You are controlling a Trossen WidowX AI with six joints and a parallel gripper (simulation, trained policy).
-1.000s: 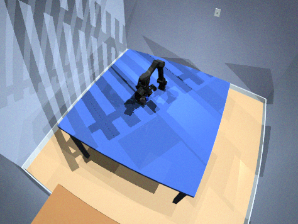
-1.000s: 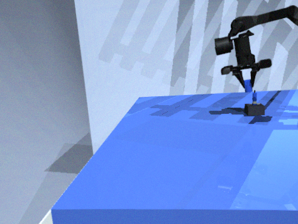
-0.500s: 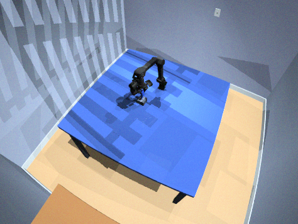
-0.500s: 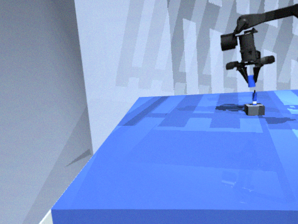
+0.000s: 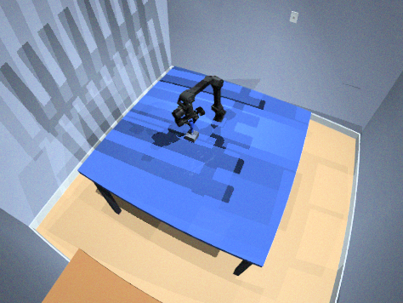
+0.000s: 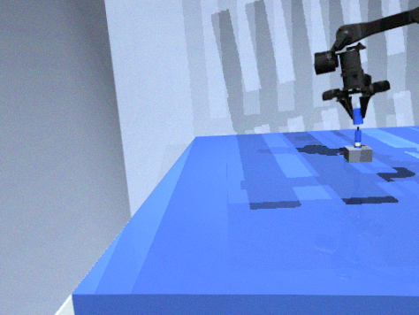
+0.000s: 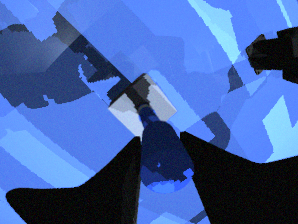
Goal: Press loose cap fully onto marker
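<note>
Right now my gripper tip is 1 cm below the blue cap. Round my gripper tip: dark holder block (11 cm below).
</note>
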